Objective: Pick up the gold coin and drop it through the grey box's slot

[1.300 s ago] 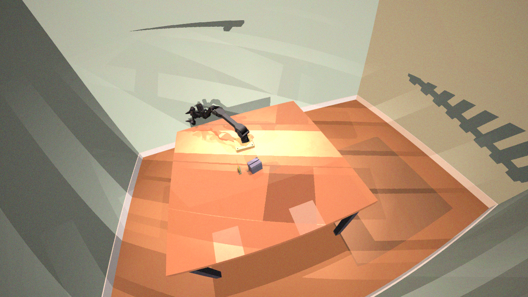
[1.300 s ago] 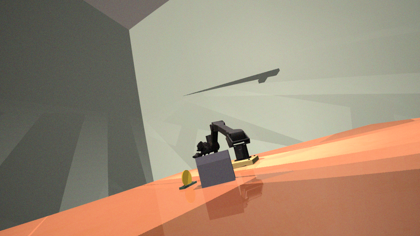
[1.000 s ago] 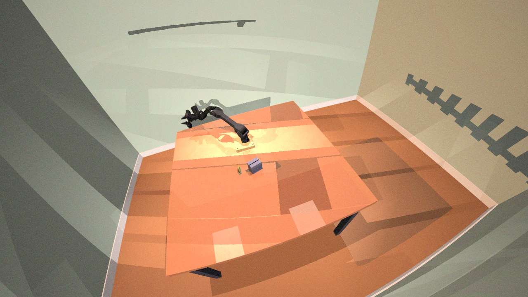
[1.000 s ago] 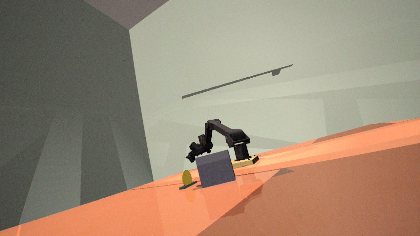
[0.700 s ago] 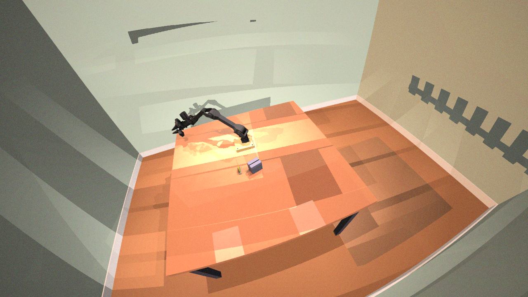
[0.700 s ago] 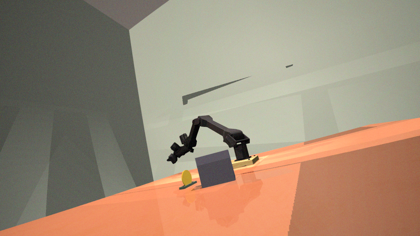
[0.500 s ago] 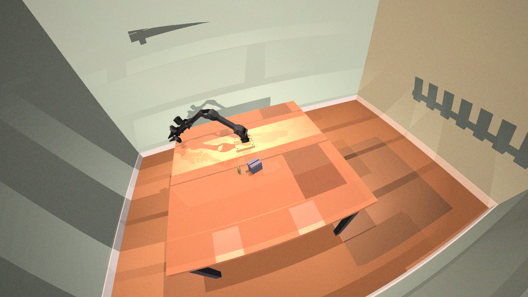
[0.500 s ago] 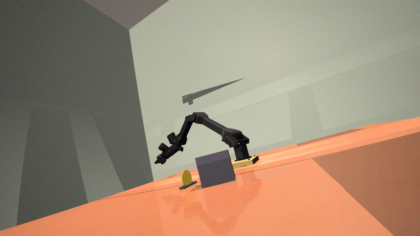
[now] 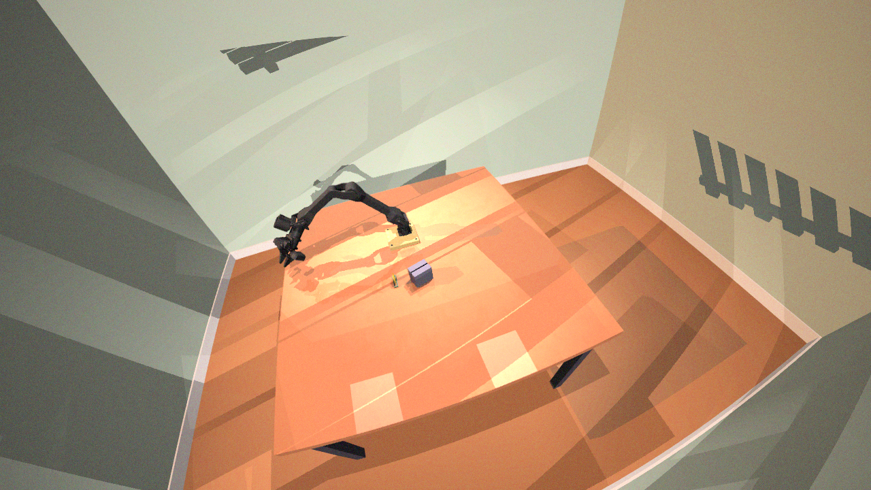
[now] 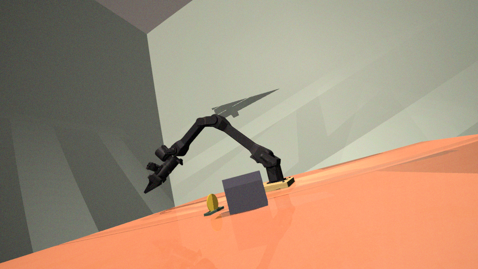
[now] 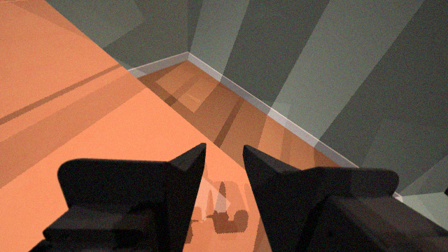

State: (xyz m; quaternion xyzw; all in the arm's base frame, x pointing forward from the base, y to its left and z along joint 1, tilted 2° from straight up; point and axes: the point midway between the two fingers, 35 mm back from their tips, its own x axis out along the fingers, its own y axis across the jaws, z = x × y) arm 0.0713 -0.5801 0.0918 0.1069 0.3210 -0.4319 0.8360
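Right now my gripper tip is 200 mm short of the coin, 490 mm to the right of it and 90 mm above it.
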